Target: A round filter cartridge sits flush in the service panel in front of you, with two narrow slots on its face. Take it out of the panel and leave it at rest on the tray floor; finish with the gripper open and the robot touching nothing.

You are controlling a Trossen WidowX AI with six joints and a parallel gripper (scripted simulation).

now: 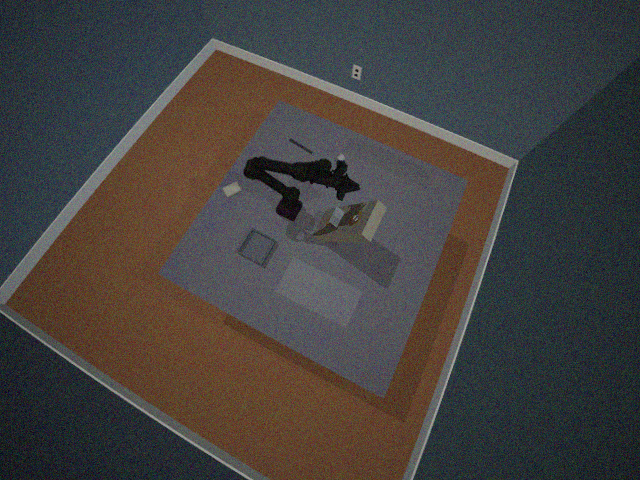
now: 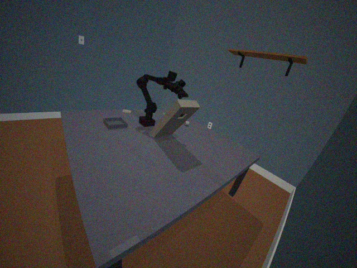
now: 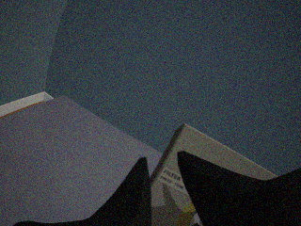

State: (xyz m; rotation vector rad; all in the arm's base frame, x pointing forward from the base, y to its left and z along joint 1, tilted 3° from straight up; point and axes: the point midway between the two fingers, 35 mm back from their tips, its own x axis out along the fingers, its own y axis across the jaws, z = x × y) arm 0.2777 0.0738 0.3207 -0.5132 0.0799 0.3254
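Now: gripper tip 50 mm short of the white round filter cartridge, 100 mm to the left of it and 100 mm above it. Round my gripper tip: cream service panel 10 mm ahead, 100 mm to the right, 170 mm below; then small cream block 690 mm behind, 130 mm to the right, 340 mm below; then dark square tray 380 mm behind, 370 mm to the right, 340 mm below.
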